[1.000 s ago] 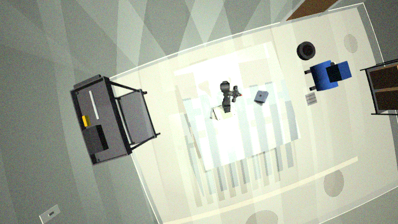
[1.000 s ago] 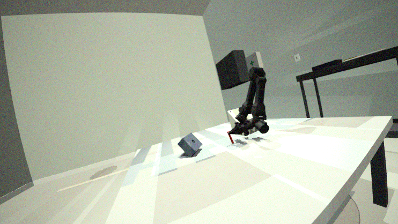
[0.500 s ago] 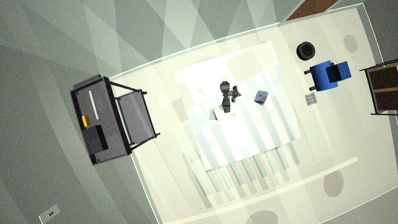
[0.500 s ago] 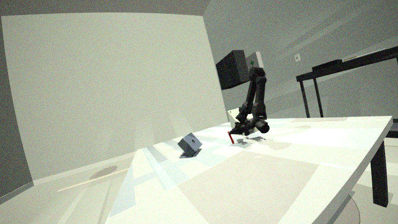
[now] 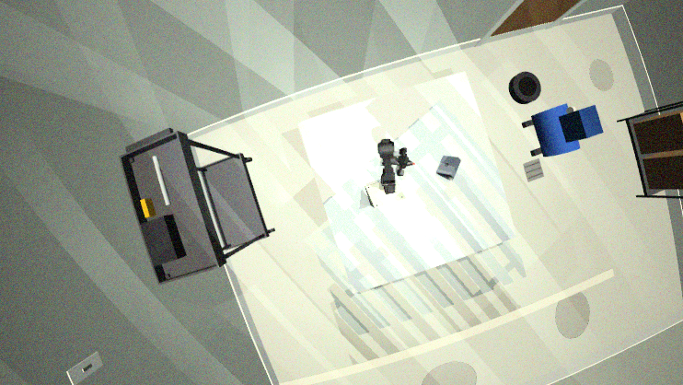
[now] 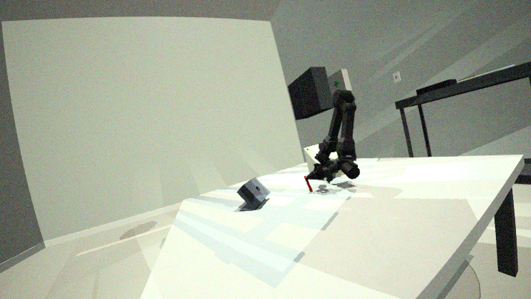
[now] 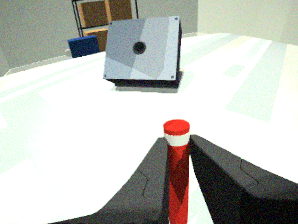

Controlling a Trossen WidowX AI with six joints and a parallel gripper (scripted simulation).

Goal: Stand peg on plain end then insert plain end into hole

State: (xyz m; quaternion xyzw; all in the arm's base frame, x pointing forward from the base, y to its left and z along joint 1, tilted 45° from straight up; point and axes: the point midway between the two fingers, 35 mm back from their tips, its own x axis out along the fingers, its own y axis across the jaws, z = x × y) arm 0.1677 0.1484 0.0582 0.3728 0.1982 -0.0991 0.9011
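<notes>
Right now the red peg is 10 mm below my gripper tip. The rest, counted from my gripper tip: sloped panel (240 mm ahead, 60 mm to the right, 10 mm below).
</notes>
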